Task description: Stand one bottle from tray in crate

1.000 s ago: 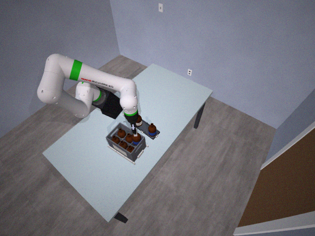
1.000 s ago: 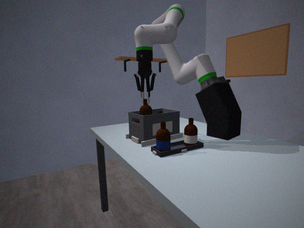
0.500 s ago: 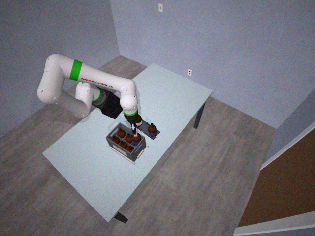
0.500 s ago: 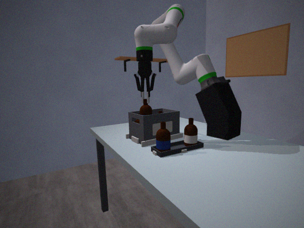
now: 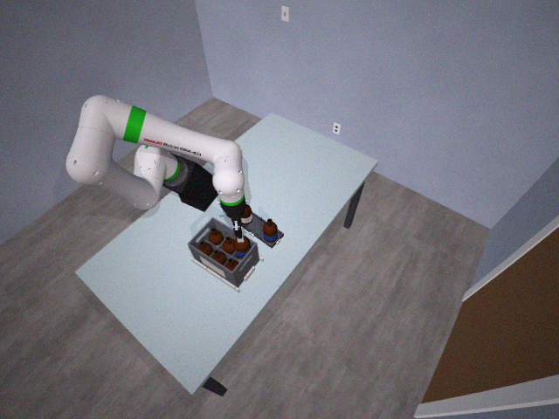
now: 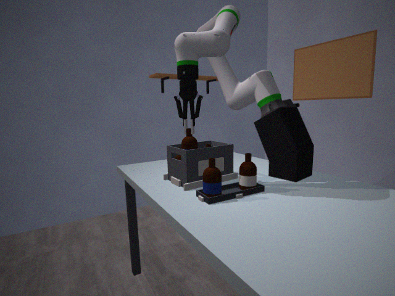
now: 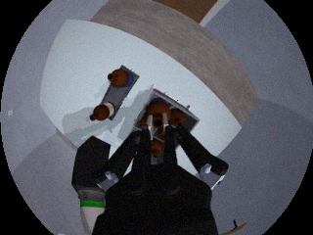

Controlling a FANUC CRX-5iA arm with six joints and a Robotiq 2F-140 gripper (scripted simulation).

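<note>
Now: hand 19 cm above the grey crate, 8 cm past it and 6 cm to the left of it. Also, from my hand: dark tray: 26 cm below, 19 cm to the left, 11 cm behind.
</note>
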